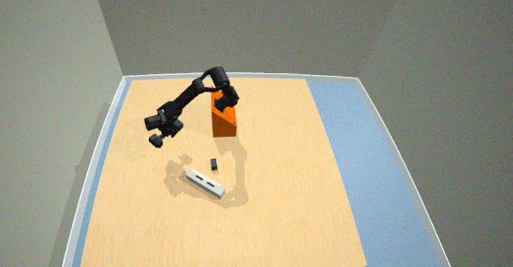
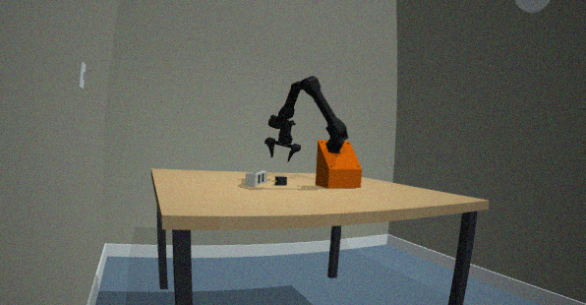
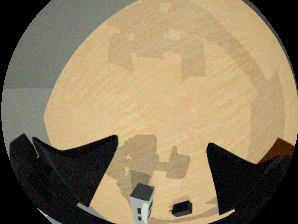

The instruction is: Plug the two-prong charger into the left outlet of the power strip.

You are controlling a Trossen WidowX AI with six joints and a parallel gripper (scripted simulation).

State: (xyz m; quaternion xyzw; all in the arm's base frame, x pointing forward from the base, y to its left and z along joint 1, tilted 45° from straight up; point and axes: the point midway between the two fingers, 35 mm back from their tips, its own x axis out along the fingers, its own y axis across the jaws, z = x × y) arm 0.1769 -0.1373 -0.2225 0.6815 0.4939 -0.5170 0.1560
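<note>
The dark block lies 25 cm to the left of my gripper tip, 9 cm below it and 8 cm ahead of it.
</note>
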